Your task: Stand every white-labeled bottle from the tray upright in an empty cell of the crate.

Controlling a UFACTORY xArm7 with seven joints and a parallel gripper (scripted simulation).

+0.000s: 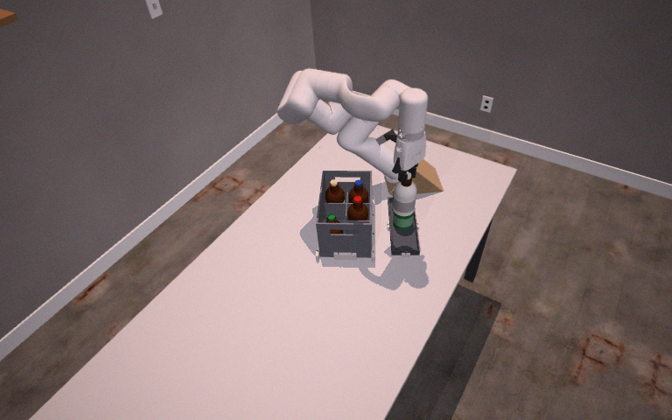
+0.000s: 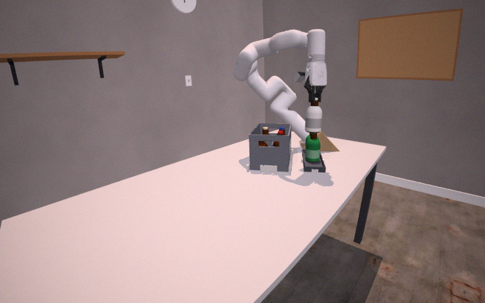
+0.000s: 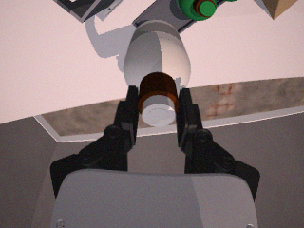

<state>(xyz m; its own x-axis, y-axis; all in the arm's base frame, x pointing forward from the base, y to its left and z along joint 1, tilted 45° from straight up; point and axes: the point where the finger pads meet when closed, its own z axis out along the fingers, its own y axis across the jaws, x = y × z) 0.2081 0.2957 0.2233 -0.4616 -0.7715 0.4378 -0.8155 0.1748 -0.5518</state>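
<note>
Right now the white-labeled bottle is 8 cm below my hand. The rest, counted from my hand: grey crate: 25 cm below, 21 cm to the right, 2 cm behind; then dark tray: 32 cm below, 9 cm behind, 1 cm to the right.
</note>
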